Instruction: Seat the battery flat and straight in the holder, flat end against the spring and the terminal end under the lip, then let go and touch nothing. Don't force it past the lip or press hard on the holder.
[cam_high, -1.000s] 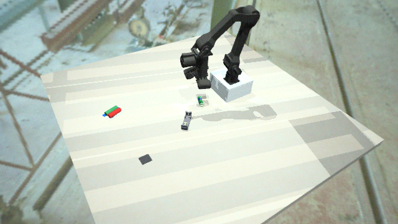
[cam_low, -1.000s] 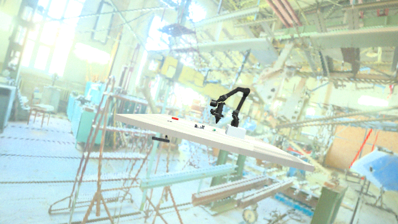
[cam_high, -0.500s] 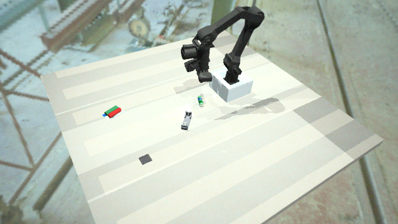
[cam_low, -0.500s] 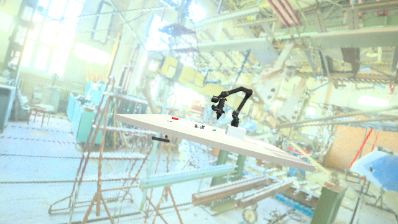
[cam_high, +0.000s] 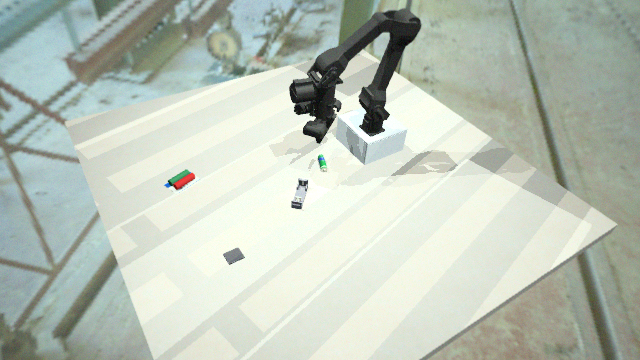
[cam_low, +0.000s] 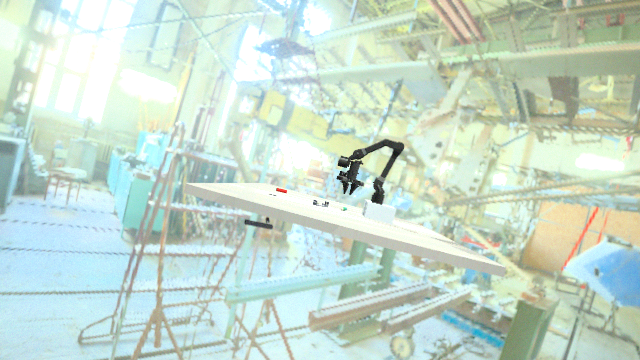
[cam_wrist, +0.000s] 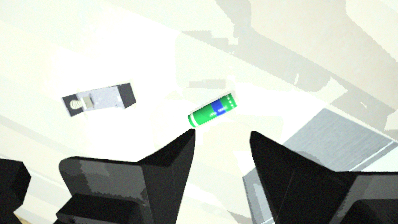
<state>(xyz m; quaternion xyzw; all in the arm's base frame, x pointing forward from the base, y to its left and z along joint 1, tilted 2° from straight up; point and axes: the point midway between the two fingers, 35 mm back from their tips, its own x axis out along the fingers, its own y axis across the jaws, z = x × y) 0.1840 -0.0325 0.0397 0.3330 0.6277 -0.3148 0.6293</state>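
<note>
Right now my gripper tip is 2 cm to the right of the green battery and 9 cm above it. Also, from my gripper tip: dark square 41 cm ahead, 20 cm to the left, 10 cm below; white card 42 cm ahead, 14 cm to the right, 9 cm below.
</note>
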